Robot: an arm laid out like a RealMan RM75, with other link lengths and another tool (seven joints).
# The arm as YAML. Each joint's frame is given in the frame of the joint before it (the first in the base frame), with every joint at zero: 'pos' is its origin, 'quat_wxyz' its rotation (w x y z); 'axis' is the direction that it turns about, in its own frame. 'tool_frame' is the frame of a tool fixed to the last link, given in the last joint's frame.
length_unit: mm
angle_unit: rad
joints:
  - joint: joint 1
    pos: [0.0, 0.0, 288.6]
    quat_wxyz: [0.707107, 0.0, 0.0, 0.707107]
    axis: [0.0, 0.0, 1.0]
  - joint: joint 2
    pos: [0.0, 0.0, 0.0]
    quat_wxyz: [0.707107, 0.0, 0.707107, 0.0]
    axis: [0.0, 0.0, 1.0]
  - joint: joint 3
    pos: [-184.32, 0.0, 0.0]
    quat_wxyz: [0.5, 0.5, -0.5, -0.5]
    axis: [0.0, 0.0, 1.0]
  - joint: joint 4
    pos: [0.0, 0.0, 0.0]
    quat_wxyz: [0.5, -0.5, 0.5, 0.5]
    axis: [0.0, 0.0, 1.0]
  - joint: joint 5
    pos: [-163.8, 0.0, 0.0]
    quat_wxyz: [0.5, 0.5, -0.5, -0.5]
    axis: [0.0, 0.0, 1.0]
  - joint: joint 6
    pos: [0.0, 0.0, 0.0]
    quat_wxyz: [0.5, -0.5, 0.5, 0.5]
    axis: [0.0, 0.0, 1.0]
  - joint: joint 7
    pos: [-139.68, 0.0, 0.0]
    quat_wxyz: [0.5, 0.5, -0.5, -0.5]
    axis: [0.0, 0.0, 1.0]
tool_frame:
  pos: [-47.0, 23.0, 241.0]
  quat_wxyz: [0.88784, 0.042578, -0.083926, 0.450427]
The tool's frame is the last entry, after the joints.
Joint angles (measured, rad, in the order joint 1, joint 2, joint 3, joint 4, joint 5, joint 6, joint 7), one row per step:
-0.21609 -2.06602 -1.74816 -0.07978 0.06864 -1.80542 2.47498
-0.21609 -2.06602 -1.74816 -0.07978 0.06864 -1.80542 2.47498
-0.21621 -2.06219 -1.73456 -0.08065 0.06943 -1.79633 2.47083
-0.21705 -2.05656 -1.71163 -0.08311 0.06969 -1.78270 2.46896
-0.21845 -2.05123 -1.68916 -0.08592 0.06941 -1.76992 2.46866
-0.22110 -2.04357 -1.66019 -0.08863 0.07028 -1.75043 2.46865
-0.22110 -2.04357 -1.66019 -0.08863 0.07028 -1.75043 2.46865
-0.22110 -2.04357 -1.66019 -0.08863 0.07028 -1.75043 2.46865
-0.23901 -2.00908 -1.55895 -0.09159 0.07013 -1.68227 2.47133
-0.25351 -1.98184 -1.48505 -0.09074 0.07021 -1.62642 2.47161
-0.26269 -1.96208 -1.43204 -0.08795 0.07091 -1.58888 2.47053
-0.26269 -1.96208 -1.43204 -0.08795 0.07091 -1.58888 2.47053
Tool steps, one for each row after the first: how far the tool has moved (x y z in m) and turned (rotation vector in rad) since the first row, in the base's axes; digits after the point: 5 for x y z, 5 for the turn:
0.00000 0.00000 0.00000 0.00000 0.00000 0.00000
-0.00016 0.00083 -0.00537 -0.01721 0.00294 -0.00064
0.00027 0.00200 -0.01383 -0.04199 0.01160 -0.00283
0.00098 0.00297 -0.02187 -0.06470 0.02138 -0.00565
0.00088 0.00443 -0.03321 -0.09642 0.03593 -0.00688
0.00088 0.00443 -0.03321 -0.09642 0.03593 -0.00688
0.00088 0.00443 -0.03321 -0.09642 0.03593 -0.00688
-0.00231 0.00826 -0.07135 -0.20295 0.10098 -0.00906
-0.01024 0.00917 -0.09980 -0.28271 0.15505 -0.00099
-0.01812 0.00771 -0.11967 -0.33943 0.19563 0.00710
-0.01812 0.00771 -0.11967 -0.33943 0.19563 0.00710

